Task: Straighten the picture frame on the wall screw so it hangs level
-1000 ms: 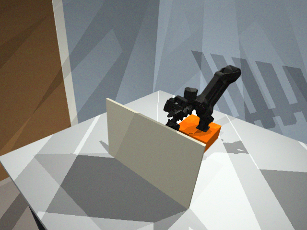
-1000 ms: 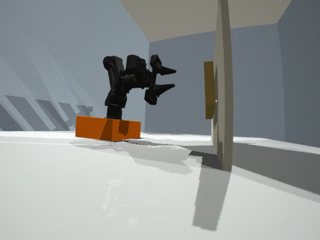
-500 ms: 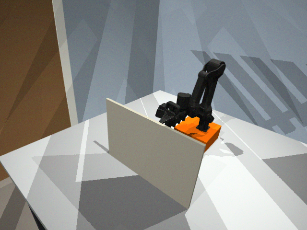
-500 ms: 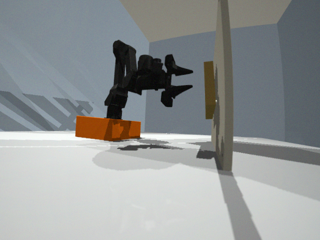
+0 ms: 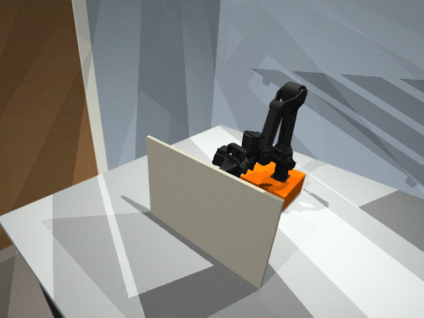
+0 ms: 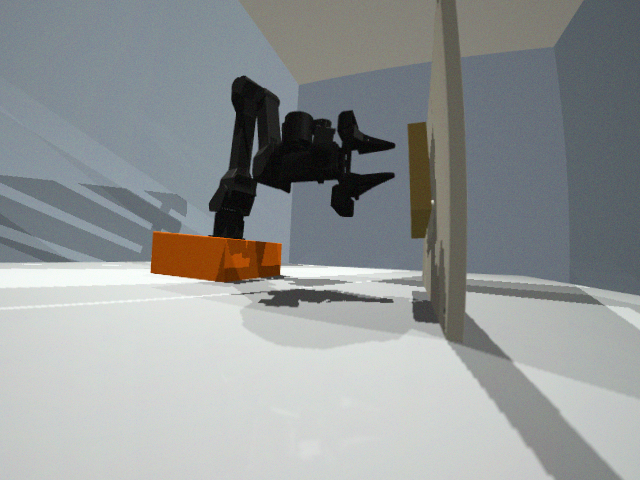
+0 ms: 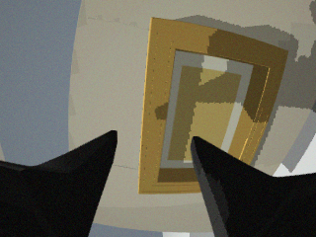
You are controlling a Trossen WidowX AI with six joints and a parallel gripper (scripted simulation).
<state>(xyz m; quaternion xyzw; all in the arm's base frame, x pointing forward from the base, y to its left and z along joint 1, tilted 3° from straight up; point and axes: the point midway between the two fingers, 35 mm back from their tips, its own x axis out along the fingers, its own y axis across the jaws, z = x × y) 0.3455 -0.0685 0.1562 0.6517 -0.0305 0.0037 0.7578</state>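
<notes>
Now: the yellow picture frame 50 mm below my gripper tip, 50 mm ahead of it and 10 mm to the right of it. Round my gripper tip: wall panel 70 mm below, 60 mm ahead.
</notes>
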